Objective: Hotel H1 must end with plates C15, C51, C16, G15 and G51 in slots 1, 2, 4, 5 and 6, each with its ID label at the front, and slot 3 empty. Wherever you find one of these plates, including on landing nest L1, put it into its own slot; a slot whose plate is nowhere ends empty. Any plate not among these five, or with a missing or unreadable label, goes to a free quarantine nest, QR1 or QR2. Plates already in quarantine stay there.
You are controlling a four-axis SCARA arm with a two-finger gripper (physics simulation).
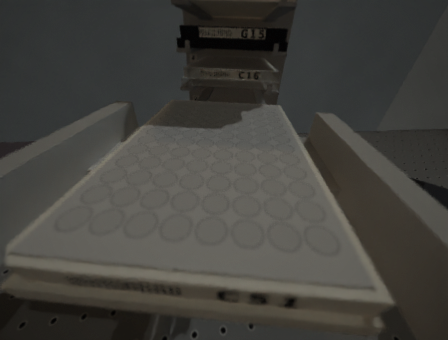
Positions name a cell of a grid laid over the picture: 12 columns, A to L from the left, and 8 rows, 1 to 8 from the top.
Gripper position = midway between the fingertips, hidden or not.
In view: the gripper (F3), a plate C51 (F5) and a black plate G15 (F1).
